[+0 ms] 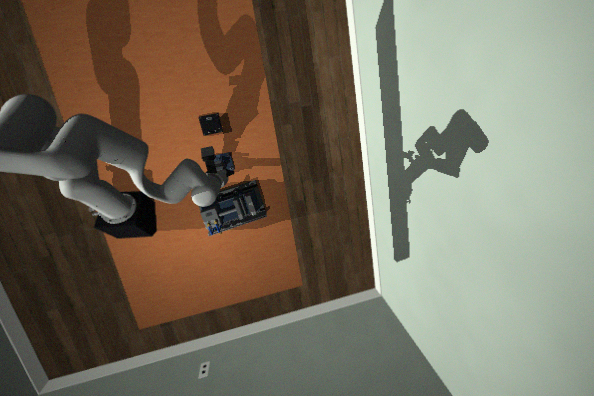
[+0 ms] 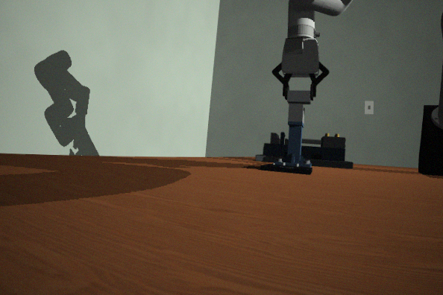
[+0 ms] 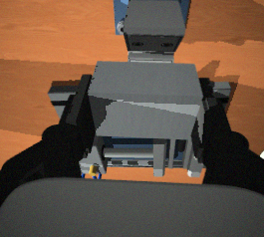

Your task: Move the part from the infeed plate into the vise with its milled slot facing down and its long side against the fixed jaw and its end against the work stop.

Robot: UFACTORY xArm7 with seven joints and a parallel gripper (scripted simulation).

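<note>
My gripper is now 40 mm short of the grey jaw, 220 mm to the left of it and 120 mm above it. The rest, counted from my hand: blue upright: 140 mm below; grey part: 20 mm below; work stop: 70 mm ahead, 170 mm to the right, 110 mm below.
</note>
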